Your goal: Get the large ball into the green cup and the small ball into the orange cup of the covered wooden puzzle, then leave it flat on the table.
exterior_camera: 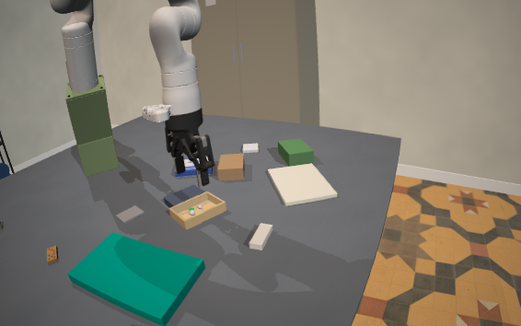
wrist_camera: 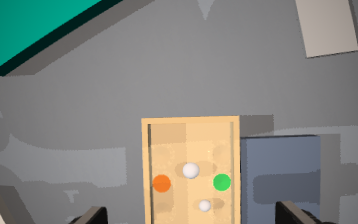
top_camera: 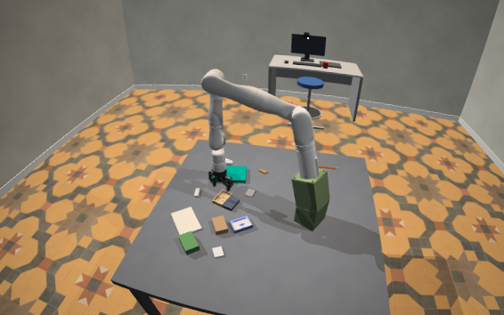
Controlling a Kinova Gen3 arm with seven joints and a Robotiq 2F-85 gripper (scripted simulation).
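Now: the covered wooden puzzle 90 mm below my hand. From my hand the other things lie so: small white block: 160 mm ahead, 40 mm to the right, 80 mm below; dark blue block: 60 mm behind, 40 mm to the left, 80 mm below; grey tile: 160 mm behind, 60 mm to the right, 90 mm below.
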